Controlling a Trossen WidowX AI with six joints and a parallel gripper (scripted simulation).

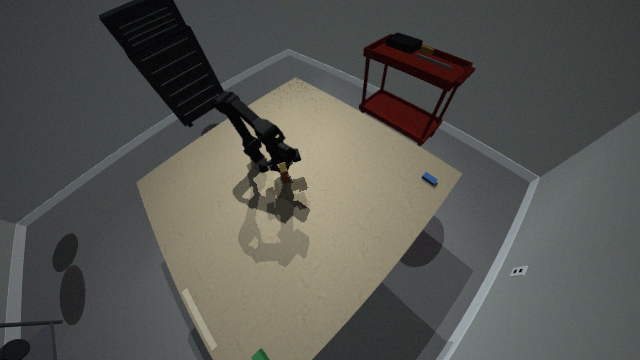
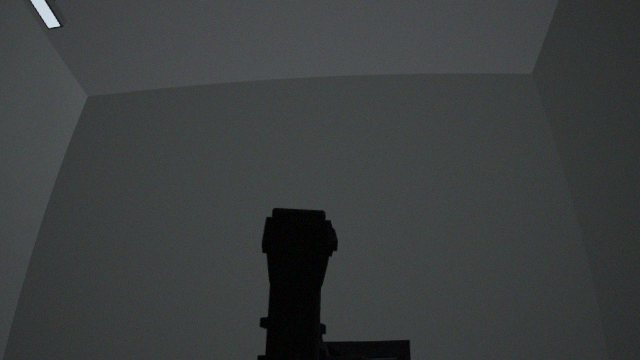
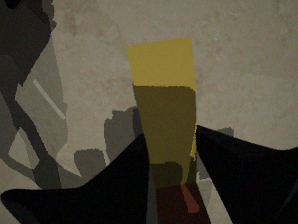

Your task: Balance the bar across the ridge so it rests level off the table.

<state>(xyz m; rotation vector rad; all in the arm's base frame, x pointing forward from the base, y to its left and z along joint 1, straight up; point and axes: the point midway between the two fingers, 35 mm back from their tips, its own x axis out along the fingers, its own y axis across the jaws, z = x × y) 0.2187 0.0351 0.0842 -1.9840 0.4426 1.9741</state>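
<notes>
Now: the yellow bar 30 mm ahead of my gripper tip, 10 mm to the right of it and 10 mm above it. The rest, counted from my gripper tip: green block: 540 mm to the right, 520 mm ahead, 30 mm below; then blue block: 520 mm ahead, 460 mm to the left, 40 mm below.
</notes>
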